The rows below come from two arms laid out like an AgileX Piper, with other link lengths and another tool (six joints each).
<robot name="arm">
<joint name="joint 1" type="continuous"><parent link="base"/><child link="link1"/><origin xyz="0.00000 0.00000 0.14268" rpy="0.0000 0.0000 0.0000"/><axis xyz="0 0 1"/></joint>
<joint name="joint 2" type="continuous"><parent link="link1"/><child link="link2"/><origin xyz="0.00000 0.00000 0.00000" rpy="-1.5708 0.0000 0.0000"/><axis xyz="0 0 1"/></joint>
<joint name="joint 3" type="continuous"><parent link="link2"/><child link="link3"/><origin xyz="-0.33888 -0.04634 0.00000" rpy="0.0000 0.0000 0.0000"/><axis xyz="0 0 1"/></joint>
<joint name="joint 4" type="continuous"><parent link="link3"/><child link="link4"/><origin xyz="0.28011 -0.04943 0.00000" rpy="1.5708 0.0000 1.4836"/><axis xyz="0 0 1"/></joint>
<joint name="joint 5" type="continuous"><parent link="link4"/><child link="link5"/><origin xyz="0.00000 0.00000 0.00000" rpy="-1.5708 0.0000 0.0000"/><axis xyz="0 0 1"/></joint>
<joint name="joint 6" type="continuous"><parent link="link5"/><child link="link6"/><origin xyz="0.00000 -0.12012 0.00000" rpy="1.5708 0.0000 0.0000"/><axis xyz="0 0 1"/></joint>
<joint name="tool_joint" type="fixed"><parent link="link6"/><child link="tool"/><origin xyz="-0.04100 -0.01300 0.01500" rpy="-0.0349 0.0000 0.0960"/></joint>
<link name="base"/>
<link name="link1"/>
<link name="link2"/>
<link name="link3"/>
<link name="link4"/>
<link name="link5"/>
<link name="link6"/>
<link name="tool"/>
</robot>
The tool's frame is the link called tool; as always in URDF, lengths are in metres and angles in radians. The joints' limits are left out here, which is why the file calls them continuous.
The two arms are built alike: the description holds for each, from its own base.
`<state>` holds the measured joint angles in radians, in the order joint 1, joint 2, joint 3, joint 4, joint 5, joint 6, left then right.
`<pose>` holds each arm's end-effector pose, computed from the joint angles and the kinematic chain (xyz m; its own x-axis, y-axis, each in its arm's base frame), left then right.
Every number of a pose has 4 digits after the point.
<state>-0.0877 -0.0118 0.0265 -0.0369 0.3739 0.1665 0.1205 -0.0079 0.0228 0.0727 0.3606 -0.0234</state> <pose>0.0797 -0.0272 0.2275 -0.2651 0.2503 -0.9311 0.1314 0.9661 0.2223 0.0837 -0.0013 0.2319 -0.2989 0.1050 -0.9485 -0.1367 0.9790 0.1514</pose>
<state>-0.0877 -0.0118 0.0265 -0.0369 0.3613 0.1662 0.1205 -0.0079 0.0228 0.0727 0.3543 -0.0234</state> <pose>0.0797 -0.0271 0.2293 -0.2536 0.2489 -0.9347 0.1281 0.9665 0.2226 0.0837 -0.0014 0.2328 -0.2930 0.1058 -0.9503 -0.1372 0.9789 0.1513</pose>
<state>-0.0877 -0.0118 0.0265 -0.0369 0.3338 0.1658 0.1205 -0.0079 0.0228 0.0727 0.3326 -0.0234</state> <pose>0.0797 -0.0270 0.2331 -0.2282 0.2459 -0.9420 0.1209 0.9672 0.2232 0.0836 -0.0016 0.2359 -0.2723 0.1089 -0.9560 -0.1389 0.9787 0.1510</pose>
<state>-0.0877 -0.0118 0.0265 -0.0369 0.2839 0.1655 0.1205 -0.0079 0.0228 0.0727 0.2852 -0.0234</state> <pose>0.0795 -0.0267 0.2401 -0.1816 0.2410 -0.9534 0.1079 0.9685 0.2242 0.0833 -0.0021 0.2425 -0.2268 0.1154 -0.9671 -0.1426 0.9783 0.1502</pose>
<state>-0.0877 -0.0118 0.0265 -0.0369 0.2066 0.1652 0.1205 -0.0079 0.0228 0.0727 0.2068 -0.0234</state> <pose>0.0784 -0.0262 0.2509 -0.1085 0.2336 -0.9663 0.0879 0.9705 0.2247 0.0820 -0.0031 0.2535 -0.1506 0.1261 -0.9805 -0.1487 0.9777 0.1485</pose>
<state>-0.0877 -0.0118 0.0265 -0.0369 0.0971 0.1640 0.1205 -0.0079 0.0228 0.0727 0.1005 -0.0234</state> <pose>0.0754 -0.0253 0.2660 -0.0037 0.2226 -0.9749 0.0595 0.9732 0.2220 0.0790 -0.0045 0.2681 -0.0458 0.1399 -0.9891 -0.1566 0.9769 0.1455</pose>
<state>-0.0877 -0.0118 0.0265 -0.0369 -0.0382 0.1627 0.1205 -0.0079 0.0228 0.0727 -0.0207 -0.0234</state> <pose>0.0696 -0.0240 0.2841 0.1263 0.2098 -0.9696 0.0253 0.9764 0.2145 0.0737 -0.0064 0.2843 0.0740 0.1548 -0.9852 -0.1652 0.9761 0.1410</pose>
